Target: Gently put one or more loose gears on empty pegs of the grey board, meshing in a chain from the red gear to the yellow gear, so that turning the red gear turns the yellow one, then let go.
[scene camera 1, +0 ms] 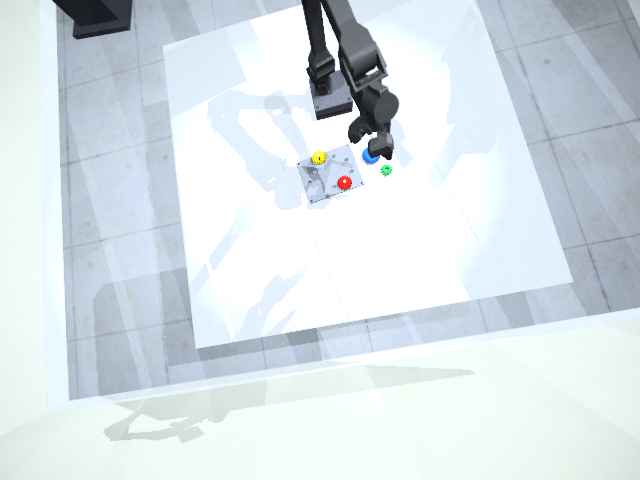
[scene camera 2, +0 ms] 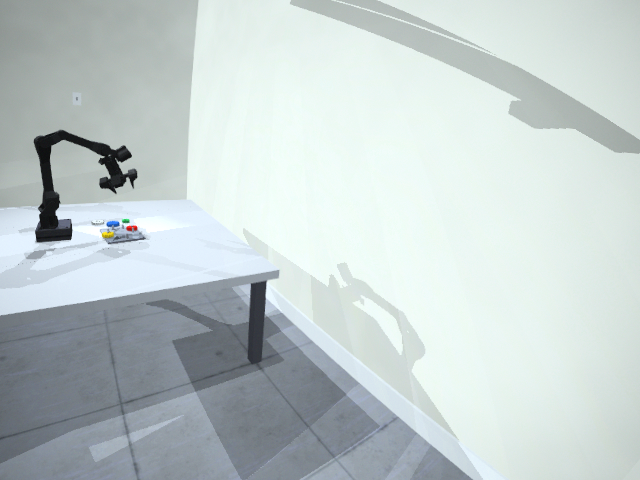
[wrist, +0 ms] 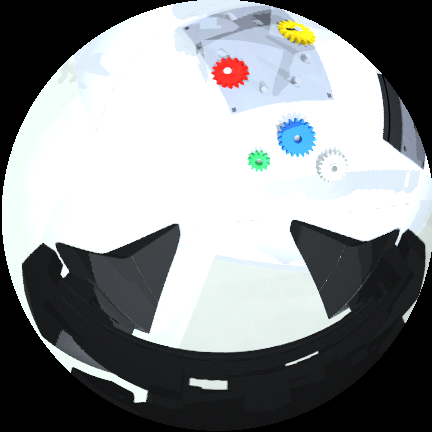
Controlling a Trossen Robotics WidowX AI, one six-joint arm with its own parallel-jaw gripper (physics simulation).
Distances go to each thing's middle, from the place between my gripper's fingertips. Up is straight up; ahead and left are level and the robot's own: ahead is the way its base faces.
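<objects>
The red gear (wrist: 238, 71) is 30 mm ahead of my hand, 130 mm to the right of it and 160 mm below it. Then there's the grey board (scene camera 1: 324, 176), which sits 170 mm below my hand, 180 mm to the right of it and 10 mm behind it. And with the blue gear (wrist: 306, 138), my hand is 30 mm to the left of it, 70 mm past it and 170 mm above it.
</objects>
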